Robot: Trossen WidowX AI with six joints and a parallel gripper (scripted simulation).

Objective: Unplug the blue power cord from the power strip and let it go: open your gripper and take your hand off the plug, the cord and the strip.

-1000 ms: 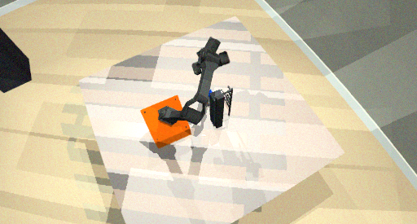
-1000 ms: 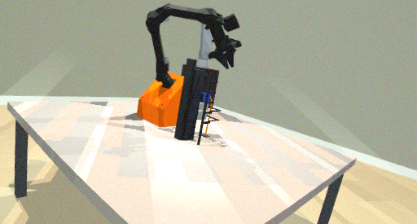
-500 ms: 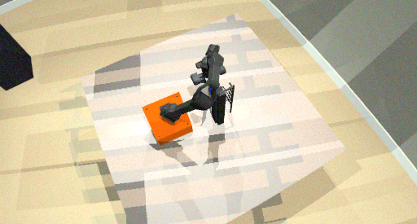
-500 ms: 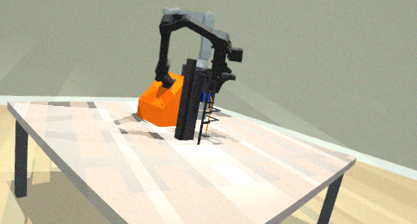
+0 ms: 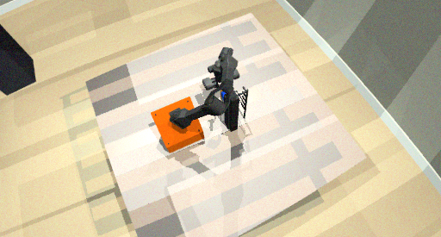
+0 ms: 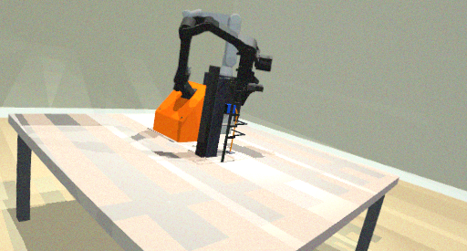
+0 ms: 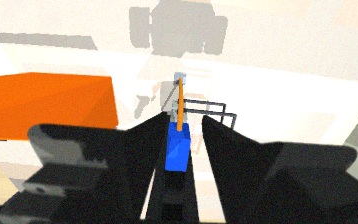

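Right now my gripper tip is 7 cm to the left of the blue plug and 1 cm above it.
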